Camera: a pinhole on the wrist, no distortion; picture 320 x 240 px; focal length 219.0 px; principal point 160.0 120.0 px. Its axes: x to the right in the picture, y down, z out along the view. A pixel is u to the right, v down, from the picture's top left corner.
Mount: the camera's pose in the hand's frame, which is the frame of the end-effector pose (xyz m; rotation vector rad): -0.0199 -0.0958 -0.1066 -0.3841 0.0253 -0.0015
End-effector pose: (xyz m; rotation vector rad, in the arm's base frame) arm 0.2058 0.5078 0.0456 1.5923 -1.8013 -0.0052
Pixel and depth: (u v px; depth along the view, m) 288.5 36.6 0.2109
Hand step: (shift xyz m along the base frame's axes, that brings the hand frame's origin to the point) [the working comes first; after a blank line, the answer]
In the camera's frame: 0.1237 -0.0803 0.2109

0.0232 -0.1677 -0.0723
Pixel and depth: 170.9 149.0 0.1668
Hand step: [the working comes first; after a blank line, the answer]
In the camera's frame: 0.0083 0.0221 0.1668

-0.0091 -0.0140 -0.0388
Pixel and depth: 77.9 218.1 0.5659
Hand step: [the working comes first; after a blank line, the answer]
In the camera's frame: -0.2121 0.2535 0.5659

-0.4751 0.1274 -0.1945
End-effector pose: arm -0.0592 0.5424 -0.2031 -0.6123 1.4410 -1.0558
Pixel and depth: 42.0 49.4 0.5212
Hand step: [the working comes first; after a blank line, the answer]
In the camera's frame: -0.2808 -0.1680 0.5212

0.4685 0.1086 0.2308
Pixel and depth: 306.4 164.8 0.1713
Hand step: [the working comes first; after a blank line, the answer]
In the camera's frame: 0.1145 0.0350 0.1713

0.0177 -0.0936 -0.0447
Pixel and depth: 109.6 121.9 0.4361
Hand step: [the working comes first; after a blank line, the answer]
In the camera's frame: -0.1004 0.0038 0.4361

0.3214 0.0508 0.0202
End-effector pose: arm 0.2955 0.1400 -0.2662 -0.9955 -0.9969 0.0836
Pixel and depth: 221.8 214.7 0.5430
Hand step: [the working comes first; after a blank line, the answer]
In the camera's frame: 0.1532 0.2348 0.5430

-0.0221 0.4591 -0.0913
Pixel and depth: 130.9 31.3 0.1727
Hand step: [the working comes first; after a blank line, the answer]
In the camera's frame: -0.0229 -0.0699 0.1727

-0.1154 -0.0207 0.0577
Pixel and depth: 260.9 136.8 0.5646
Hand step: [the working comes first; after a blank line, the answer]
In the camera's frame: 0.2601 0.0433 0.5646

-0.0864 0.4712 0.1192
